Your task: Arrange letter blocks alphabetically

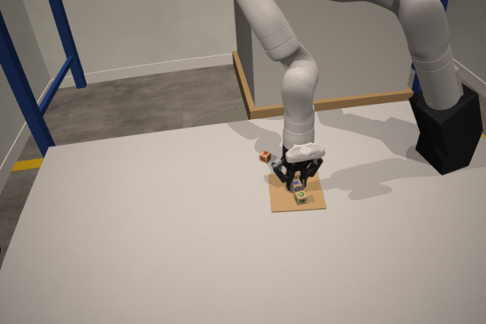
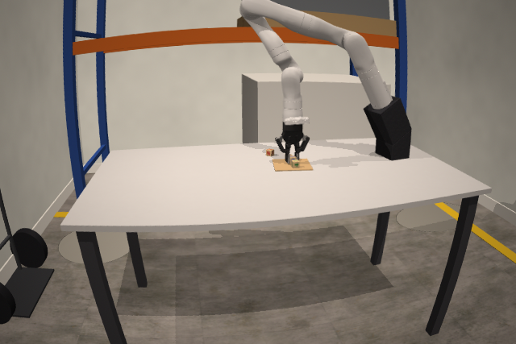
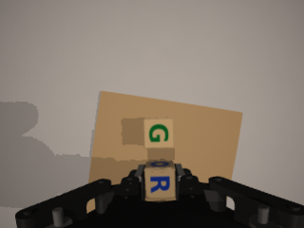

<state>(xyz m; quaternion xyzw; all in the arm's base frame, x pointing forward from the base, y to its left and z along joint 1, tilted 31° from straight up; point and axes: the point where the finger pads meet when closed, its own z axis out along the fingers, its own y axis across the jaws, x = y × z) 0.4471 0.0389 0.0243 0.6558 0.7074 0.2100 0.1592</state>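
Right now my hand is 3 cm above the tan mat. Round my hand: block (4 cm to the right, 1 cm below).
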